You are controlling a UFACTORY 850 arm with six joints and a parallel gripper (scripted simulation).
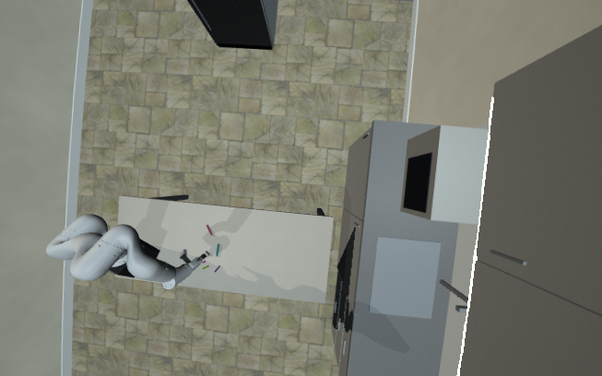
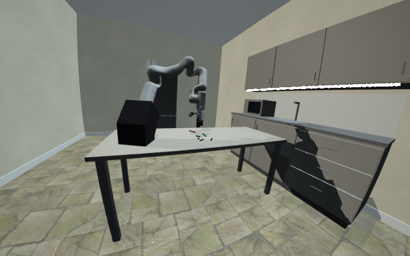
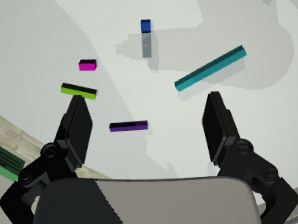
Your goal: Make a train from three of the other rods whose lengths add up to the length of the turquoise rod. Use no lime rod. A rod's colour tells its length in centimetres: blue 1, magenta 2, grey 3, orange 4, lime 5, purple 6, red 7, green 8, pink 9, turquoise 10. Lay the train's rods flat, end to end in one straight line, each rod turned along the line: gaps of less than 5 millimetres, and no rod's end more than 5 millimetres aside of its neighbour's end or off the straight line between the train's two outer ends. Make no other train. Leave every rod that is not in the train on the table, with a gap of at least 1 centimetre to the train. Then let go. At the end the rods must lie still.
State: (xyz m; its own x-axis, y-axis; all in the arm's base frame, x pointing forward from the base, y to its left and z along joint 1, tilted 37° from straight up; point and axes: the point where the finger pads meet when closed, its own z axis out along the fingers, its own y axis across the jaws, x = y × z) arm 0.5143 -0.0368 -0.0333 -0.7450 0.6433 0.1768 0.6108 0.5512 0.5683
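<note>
The purple rod is 110 mm to the right of my hand, 110 mm below it and 80 mm ahead of it. From my hand the other things lie so: grey rod (110 mm below); magenta rod (110 mm below, 70 mm to the right, 30 mm behind); small blue rod (110 mm below, 20 mm to the left, 20 mm behind).
</note>
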